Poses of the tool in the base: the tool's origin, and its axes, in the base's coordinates. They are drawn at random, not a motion.
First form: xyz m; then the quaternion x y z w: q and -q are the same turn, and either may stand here.
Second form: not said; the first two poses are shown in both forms.
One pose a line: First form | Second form
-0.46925, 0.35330, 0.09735, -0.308, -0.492, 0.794, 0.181 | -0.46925, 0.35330, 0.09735, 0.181, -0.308, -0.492, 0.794
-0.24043, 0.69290, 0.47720, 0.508, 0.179, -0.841, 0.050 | -0.24043, 0.69290, 0.47720, 0.050, 0.508, 0.179, -0.841
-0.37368, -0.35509, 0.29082, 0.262, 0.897, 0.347, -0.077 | -0.37368, -0.35509, 0.29082, 0.077, -0.262, -0.897, -0.347
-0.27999, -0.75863, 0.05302, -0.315, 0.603, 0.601, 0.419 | -0.27999, -0.75863, 0.05302, 0.419, -0.315, 0.603, 0.601
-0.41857, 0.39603, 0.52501, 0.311, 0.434, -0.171, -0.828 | -0.41857, 0.39603, 0.52501, 0.828, -0.311, -0.434, 0.171
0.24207, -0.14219, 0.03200, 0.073, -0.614, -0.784, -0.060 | 0.24207, -0.14219, 0.03200, 0.060, -0.073, 0.614, 0.784
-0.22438, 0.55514, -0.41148, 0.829, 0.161, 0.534, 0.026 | -0.22438, 0.55514, -0.41148, 0.026, 0.829, 0.161, 0.534
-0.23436, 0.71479, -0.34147, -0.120, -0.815, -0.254, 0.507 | -0.23436, 0.71479, -0.34147, 0.507, -0.120, -0.815, -0.254
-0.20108, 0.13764, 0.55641, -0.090, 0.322, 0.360, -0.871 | -0.20108, 0.13764, 0.55641, 0.871, 0.090, -0.322, -0.360
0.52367, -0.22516, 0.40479, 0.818, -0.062, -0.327, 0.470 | 0.52367, -0.22516, 0.40479, 0.470, 0.818, -0.062, -0.327
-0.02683, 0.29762, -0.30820, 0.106, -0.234, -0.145, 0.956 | -0.02683, 0.29762, -0.30820, 0.956, 0.106, -0.234, -0.145
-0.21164, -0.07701, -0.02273, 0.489, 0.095, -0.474, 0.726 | -0.21164, -0.07701, -0.02273, 0.726, 0.489, 0.095, -0.474
